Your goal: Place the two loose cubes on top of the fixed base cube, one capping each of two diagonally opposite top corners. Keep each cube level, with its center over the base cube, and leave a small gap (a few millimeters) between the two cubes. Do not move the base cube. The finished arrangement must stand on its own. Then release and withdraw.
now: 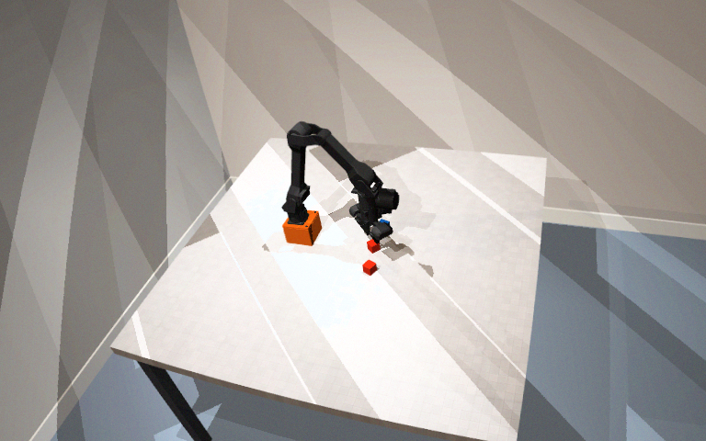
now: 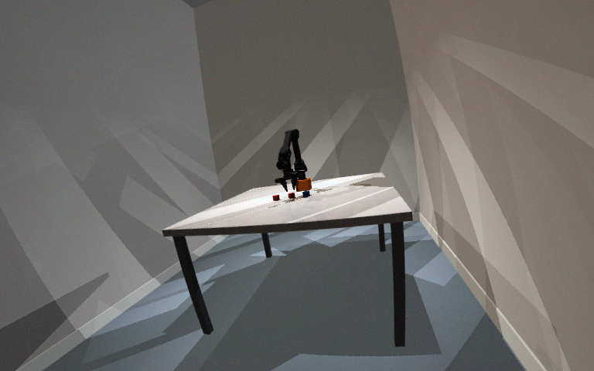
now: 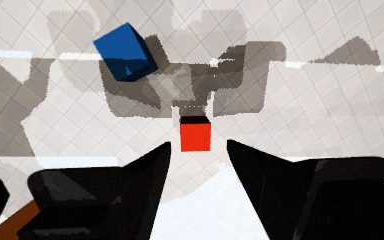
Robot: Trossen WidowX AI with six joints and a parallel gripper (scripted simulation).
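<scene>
Now: gripper tip 11 cm to the right of the blue cube and 3 cm above it. From my gripper tip the other things lie so: red cube: 11 cm to the right, 3 cm below, 2 cm ahead.
</scene>
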